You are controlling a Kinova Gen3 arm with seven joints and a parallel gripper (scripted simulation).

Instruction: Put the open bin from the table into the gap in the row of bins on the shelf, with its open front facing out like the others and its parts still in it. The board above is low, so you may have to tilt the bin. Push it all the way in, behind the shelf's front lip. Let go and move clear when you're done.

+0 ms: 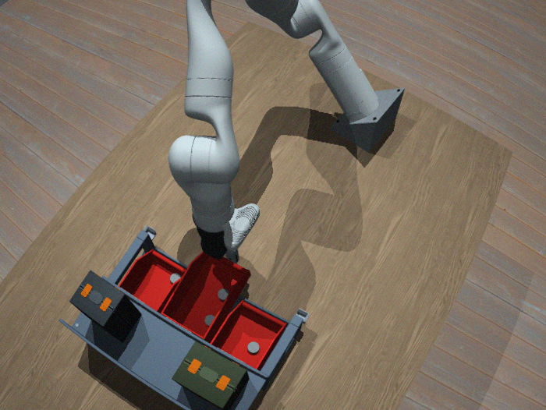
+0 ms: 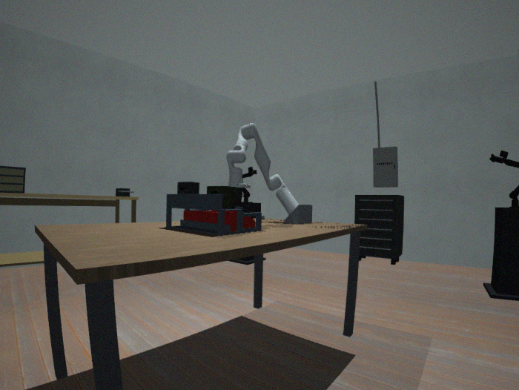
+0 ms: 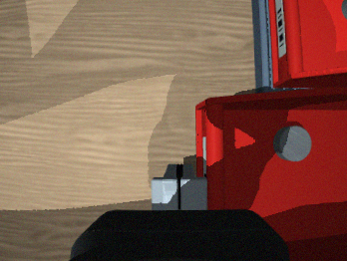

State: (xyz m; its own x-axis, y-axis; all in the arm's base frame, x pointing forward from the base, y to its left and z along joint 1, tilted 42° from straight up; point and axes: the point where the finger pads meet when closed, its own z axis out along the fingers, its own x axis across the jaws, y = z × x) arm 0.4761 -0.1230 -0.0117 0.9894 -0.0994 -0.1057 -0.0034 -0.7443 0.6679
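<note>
The grey front lip lies 6 cm ahead of my hand and 3 cm below it. Round my hand: green box: 25 cm ahead, 12 cm to the left, 11 cm above; then shelf: 20 cm ahead, 4 cm below; then upper shelf board: 26 cm ahead, 6 cm above.
</note>
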